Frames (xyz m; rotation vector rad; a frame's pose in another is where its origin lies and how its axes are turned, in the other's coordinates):
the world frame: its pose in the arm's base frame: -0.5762 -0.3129 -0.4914 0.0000 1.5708 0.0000
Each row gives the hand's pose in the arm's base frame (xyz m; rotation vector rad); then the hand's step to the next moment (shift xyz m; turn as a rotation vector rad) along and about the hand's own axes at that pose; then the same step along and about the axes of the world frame.
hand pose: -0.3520 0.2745 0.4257 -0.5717 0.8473 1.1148
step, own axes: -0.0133 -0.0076 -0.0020 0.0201 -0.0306 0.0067
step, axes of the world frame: -0.0097 -0.0114 0.0039 0.0130 0.0051 0.0345
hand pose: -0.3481 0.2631 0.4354 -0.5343 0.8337 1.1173
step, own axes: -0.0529 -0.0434 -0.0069 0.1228 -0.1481 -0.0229
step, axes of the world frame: -0.0372 -0.0507 0.0279 0.1165 -0.0021 0.1548
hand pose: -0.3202 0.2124 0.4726 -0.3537 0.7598 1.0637
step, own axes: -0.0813 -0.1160 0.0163 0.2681 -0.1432 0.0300
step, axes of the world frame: -0.0585 -0.0968 0.0868 0.1821 0.1267 0.2099
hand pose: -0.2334 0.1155 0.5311 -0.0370 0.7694 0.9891
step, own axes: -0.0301 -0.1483 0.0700 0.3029 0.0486 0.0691
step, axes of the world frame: -0.0246 -0.0816 0.1433 0.1155 0.2760 0.0968
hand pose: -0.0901 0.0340 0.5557 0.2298 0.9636 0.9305
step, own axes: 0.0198 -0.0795 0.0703 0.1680 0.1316 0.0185
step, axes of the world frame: 0.0147 -0.0178 0.1055 0.0181 0.2123 -0.0220
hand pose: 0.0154 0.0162 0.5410 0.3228 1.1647 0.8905
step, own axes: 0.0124 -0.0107 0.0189 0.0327 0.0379 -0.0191
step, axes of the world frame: 0.0075 0.0066 0.0229 0.0046 0.0442 -0.0299
